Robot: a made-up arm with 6 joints. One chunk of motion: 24 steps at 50 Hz.
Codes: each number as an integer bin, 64 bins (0 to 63) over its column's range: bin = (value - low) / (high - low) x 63, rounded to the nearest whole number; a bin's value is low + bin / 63 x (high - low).
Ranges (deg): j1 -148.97..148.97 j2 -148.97..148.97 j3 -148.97..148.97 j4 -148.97..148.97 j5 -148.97..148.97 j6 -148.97..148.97
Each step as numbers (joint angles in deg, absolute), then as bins.
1 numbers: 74.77 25.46 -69.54 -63.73 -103.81 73.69
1 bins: 47 37 17 18 10 47
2 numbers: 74.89 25.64 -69.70 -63.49 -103.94 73.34
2 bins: 47 37 17 18 10 47
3 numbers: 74.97 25.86 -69.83 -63.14 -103.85 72.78
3 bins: 47 37 17 18 10 47
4 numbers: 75.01 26.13 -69.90 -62.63 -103.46 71.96
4 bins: 47 37 17 18 10 47
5 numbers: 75.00 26.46 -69.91 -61.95 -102.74 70.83
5 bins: 47 37 17 18 10 46
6 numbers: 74.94 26.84 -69.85 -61.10 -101.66 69.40
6 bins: 47 37 17 19 10 46
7 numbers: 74.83 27.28 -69.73 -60.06 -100.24 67.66
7 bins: 47 37 17 19 10 46
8 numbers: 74.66 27.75 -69.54 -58.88 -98.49 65.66
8 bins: 47 37 17 19 11 45
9 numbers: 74.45 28.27 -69.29 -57.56 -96.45 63.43
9 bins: 47 37 17 19 11 45
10 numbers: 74.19 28.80 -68.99 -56.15 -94.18 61.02
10 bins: 47 38 17 20 12 44
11 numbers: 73.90 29.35 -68.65 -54.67 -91.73 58.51
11 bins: 47 38 17 20 12 44
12 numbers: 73.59 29.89 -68.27 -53.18 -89.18 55.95
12 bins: 47 38 17 20 13 43
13 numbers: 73.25 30.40 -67.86 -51.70 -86.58 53.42
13 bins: 47 38 17 21 13 43
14 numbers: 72.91 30.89 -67.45 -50.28 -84.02 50.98
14 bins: 47 38 17 21 14 42
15 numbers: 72.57 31.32 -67.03 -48.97 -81.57 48.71
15 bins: 47 38 17 21 14 42
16 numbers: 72.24 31.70 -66.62 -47.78 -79.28 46.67
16 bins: 47 38 17 21 15 41
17 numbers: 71.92 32.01 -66.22 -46.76 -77.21 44.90
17 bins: 47 38 17 22 15 41
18 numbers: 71.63 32.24 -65.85 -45.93 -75.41 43.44
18 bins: 47 38 18 22 16 41
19 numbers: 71.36 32.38 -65.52 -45.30 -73.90 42.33
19 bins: 47 38 18 22 16 40
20 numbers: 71.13 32.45 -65.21 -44.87 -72.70 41.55
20 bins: 47 38 18 22 16 40
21 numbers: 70.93 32.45 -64.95 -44.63 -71.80 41.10
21 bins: 46 38 18 22 16 40
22 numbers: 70.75 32.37 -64.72 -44.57 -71.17 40.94
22 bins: 46 38 18 22 16 40
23 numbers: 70.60 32.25 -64.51 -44.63 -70.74 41.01
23 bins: 46 38 18 22 17 40
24 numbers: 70.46 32.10 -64.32 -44.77 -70.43 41.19
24 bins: 46 38 18 22 17 40
